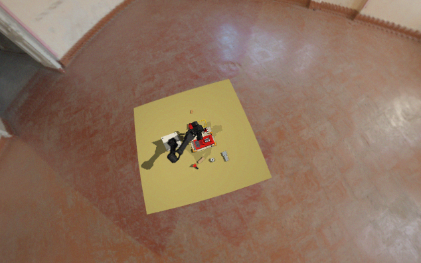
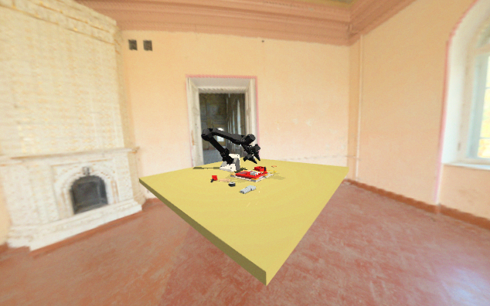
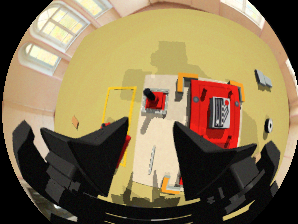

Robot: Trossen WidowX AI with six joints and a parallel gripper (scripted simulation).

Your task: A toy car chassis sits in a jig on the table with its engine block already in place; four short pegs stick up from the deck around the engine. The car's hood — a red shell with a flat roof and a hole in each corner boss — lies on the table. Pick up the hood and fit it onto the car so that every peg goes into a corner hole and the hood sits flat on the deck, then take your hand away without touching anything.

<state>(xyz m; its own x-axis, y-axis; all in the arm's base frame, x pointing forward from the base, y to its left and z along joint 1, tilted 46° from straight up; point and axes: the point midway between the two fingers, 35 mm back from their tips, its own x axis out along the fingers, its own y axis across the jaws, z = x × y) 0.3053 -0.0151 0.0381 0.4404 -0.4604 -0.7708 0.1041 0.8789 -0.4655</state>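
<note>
Right now my gripper tip is 120 mm to the right of the red hood, 90 mm above it and 60 mm past it.
</note>
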